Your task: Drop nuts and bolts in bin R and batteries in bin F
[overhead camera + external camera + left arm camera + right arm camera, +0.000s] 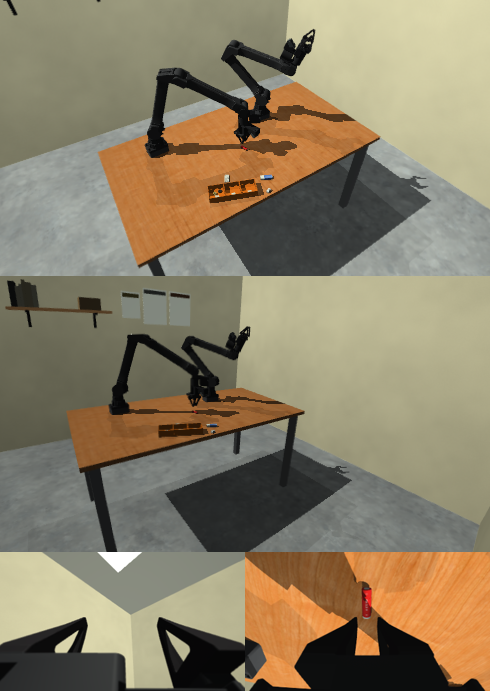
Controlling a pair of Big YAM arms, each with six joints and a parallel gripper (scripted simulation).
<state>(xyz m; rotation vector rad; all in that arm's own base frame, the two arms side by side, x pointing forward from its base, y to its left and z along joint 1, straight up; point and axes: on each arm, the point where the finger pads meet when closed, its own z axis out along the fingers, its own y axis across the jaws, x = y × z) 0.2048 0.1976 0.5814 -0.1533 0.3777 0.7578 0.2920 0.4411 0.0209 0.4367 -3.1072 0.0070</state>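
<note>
My right gripper is now 5 cm above the red battery. Round my right hand: blue battery (27 cm ahead, 5 cm below, 1 cm to the right); then orange bin unit (28 cm ahead, 21 cm to the right, 4 cm below); then white domino (20 cm to the right, 18 cm ahead, 5 cm below).
</note>
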